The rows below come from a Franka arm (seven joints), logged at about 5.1 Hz.
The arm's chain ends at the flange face. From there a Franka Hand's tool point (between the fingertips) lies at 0.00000 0.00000 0.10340 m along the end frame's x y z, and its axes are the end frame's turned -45 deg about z.
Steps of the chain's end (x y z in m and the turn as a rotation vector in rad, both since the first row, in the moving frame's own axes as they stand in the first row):
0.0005, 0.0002, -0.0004, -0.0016, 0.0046, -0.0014
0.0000, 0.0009, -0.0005, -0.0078, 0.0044, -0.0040
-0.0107, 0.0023, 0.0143, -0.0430, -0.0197, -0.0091
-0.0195, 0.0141, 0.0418, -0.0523, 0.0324, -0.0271
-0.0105, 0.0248, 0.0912, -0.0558, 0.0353, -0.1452
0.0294, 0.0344, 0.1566, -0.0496, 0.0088, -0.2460
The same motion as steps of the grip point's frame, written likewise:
0.0004, 0.0009, -0.0004, -0.0044, 0.0021, -0.0014
-0.0009, 0.0015, -0.0005, -0.0086, -0.0024, -0.0040
-0.0138, -0.0042, 0.0142, -0.0165, -0.0443, -0.0091
-0.0251, 0.0024, 0.0416, -0.0599, -0.0141, -0.0271
-0.0260, 0.0169, 0.0910, -0.0644, -0.0145, -0.1452
-0.0060, 0.0497, 0.1565, -0.0413, -0.0288, -0.2460

